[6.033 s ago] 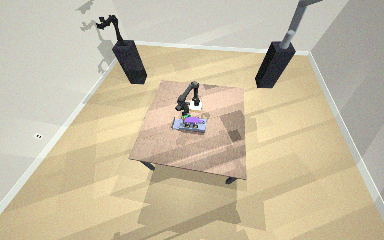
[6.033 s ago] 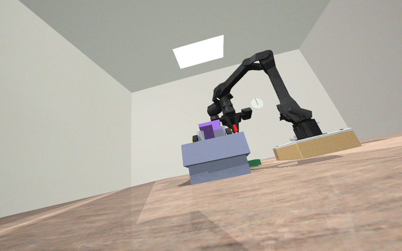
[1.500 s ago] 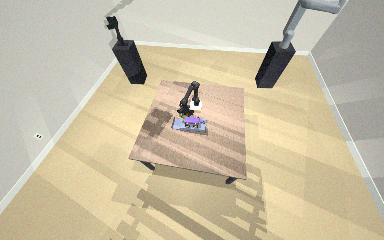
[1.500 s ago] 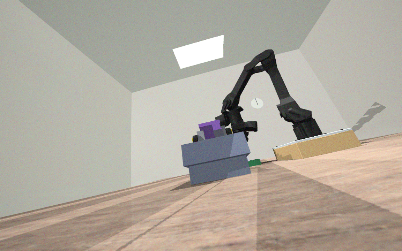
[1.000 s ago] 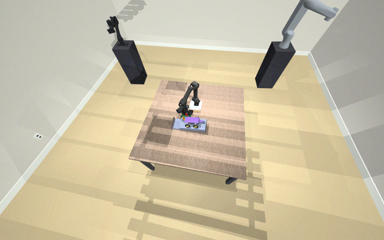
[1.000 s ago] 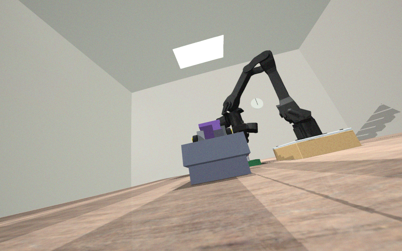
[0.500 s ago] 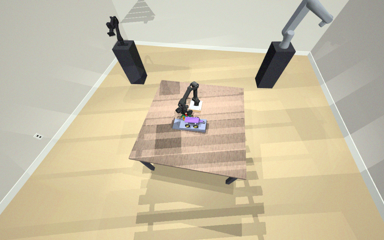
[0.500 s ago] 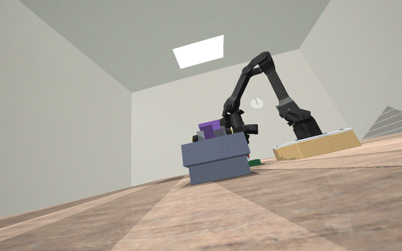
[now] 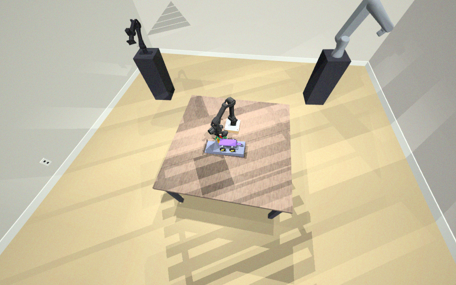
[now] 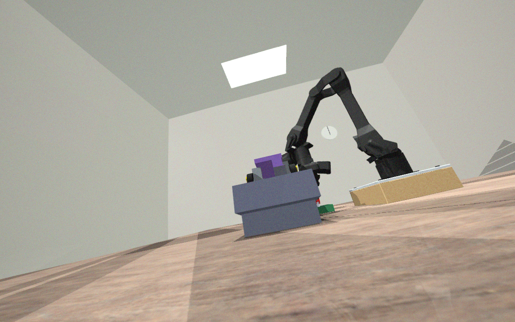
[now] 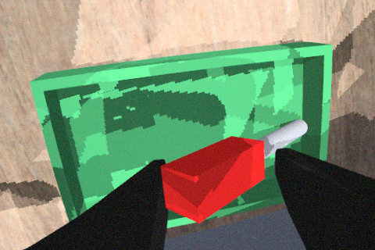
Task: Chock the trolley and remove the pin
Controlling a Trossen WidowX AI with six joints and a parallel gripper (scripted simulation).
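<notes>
Right now the yellow chock is 80 mm ahead of my gripper tip and 40 mm above it. Round my gripper tip: blue-grey ramp (140 mm ahead, 100 mm to the left, 10 mm above); then red-headed stop pin (10 mm to the left, 10 mm below); then purple-topped trolley (140 mm ahead, 90 mm to the left, 80 mm above).
</notes>
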